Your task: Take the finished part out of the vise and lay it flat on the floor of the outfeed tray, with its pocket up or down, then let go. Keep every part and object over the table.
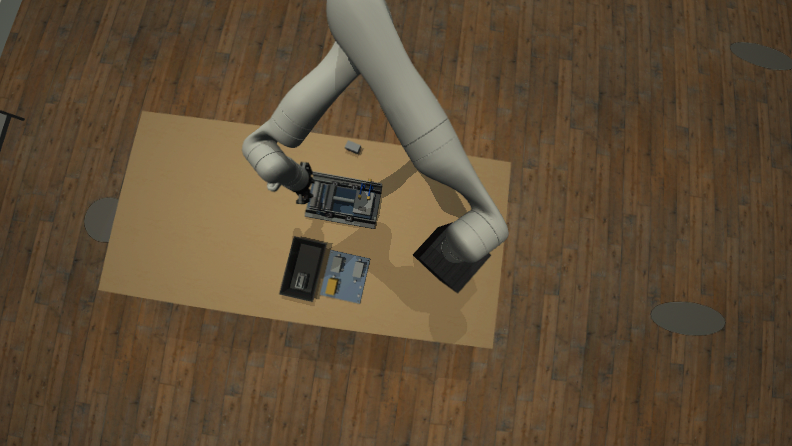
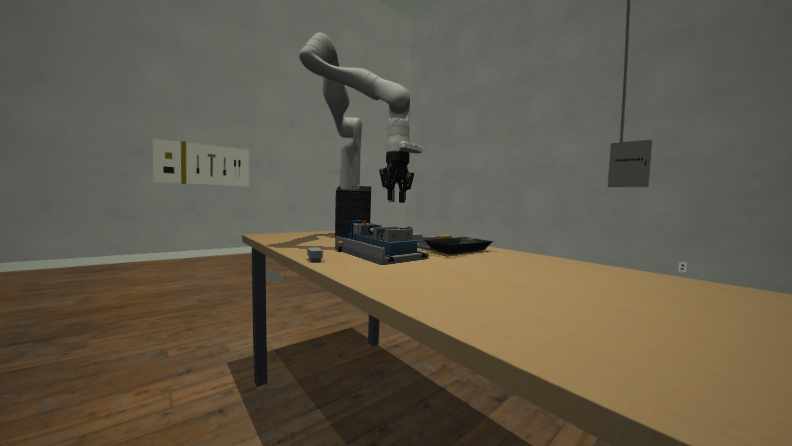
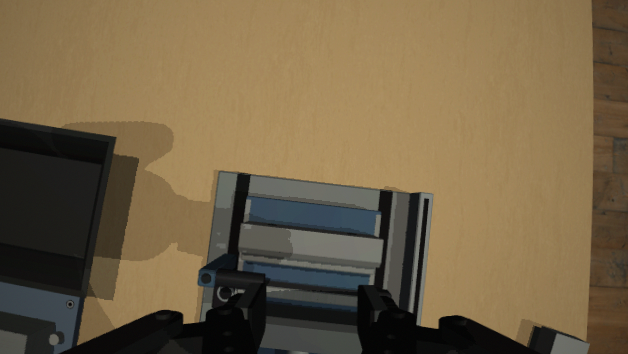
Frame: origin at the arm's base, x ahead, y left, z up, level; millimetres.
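Seen in the pictures: gripper, between the fingertips: (image 1: pixel 311 189) (image 2: pixel 396 202) (image 3: pixel 311 305); arm's base, origin of its link: (image 2: pixel 350 188).
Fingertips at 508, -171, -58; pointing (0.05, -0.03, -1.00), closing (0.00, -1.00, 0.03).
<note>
Offsets run from my fingertips to a thing's top centre, as dx, dy, dz. "spot": to the spot under its first point.
The vise @(-83, +4, -83) (image 1: pixel 363 206) (image 2: pixel 390 247) (image 3: pixel 310 246) stands on the table. My gripper (image 1: pixel 311 184) (image 2: pixel 396 196) (image 3: pixel 311 305) is open and empty, high above the vise's end. A small grey block @(-101, -233, -147) (image 1: pixel 353 147) (image 2: pixel 314 254) (image 3: pixel 570 344), apparently the finished part, lies on the table beside the vise, near the table's edge. Its pocket cannot be made out. The black outfeed tray (image 1: pixel 289 265) (image 2: pixel 457 247) (image 3: pixel 99 214) stands on the vise's other side. Another grey part @(+55, +350, -135) (image 1: pixel 300 280) with a recess lies in one end of the tray.
A blue plate @(-118, +322, -174) (image 1: pixel 346 283) (image 3: pixel 45 300) beside the tray carries two grey blocks @(-84, +271, -138) (image 1: pixel 337 264) @(-174, +285, -138) (image 1: pixel 359 269) and a yellow block @(-72, +361, -138) (image 1: pixel 331 286). The black arm base (image 1: pixel 435 263) (image 2: pixel 353 207) stands at the table's far end. A handle @(spot: -6, +47, -86) (image 3: pixel 240 278) sticks out near the vise's jaws.
</note>
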